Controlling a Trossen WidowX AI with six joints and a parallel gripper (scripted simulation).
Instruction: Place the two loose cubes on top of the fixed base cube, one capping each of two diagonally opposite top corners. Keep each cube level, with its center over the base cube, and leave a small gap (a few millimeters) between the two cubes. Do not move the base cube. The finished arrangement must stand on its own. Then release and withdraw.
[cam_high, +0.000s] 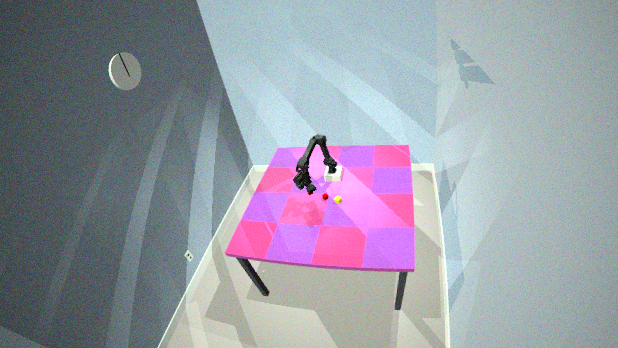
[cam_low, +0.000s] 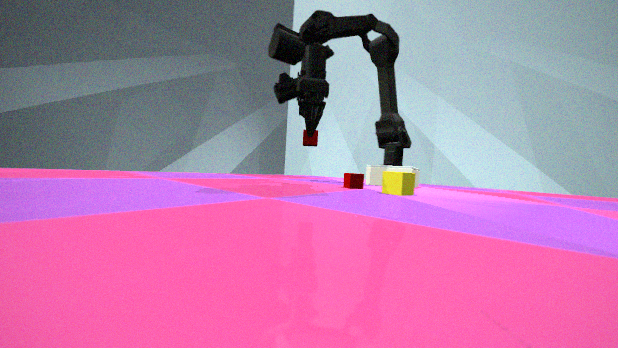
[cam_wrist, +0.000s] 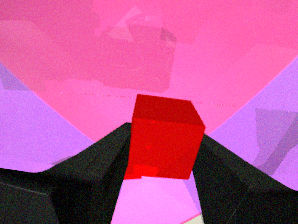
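Right now my gripper tip is 10 mm past the yellow cube, 200 mm to the right of it and 90 mm above it.
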